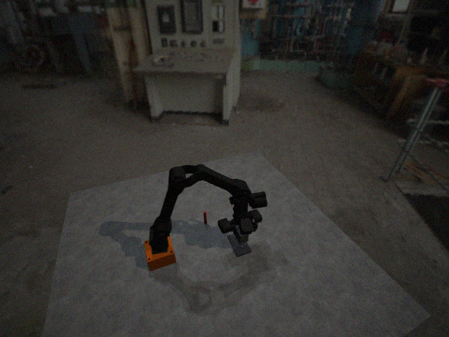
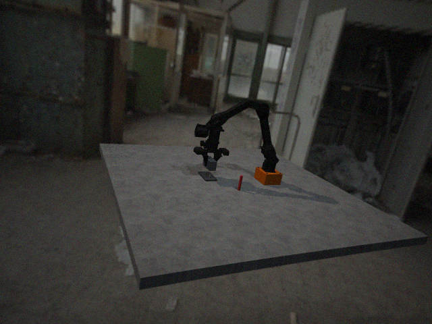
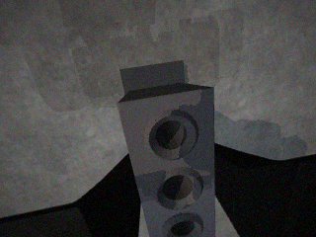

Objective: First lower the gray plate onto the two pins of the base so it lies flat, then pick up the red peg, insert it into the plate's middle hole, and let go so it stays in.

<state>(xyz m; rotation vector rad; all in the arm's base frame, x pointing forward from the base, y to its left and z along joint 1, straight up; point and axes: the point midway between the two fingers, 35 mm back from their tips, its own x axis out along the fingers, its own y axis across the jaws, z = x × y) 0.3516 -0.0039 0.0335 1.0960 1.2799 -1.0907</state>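
The red peg lies 130 mm behind my gripper tip, 150 mm to the left of it and 30 mm below it. The rest, counted from my gripper tip: gray plate (30 mm above).
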